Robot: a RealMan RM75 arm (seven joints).
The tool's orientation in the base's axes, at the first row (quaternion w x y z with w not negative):
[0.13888, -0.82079, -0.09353, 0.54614]
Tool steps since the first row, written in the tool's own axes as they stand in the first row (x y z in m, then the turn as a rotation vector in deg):
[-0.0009, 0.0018, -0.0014, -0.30, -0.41, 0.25]
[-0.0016, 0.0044, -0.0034, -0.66, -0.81, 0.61]
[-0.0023, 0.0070, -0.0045, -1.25, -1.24, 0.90]
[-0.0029, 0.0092, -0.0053, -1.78, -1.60, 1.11]
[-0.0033, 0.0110, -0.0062, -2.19, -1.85, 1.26]
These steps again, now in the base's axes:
[0.0009, -0.0021, 0.0007, -0.35, 0.33, 0.31]
[0.0025, -0.0051, 0.0012, -0.82, 0.64, 0.62]
[0.0033, -0.0079, 0.0013, -1.32, 0.90, 1.17]
[0.0038, -0.0102, 0.0014, -1.71, 1.11, 1.67]
[0.0045, -0.0122, 0.0015, -2.01, 1.24, 2.06]

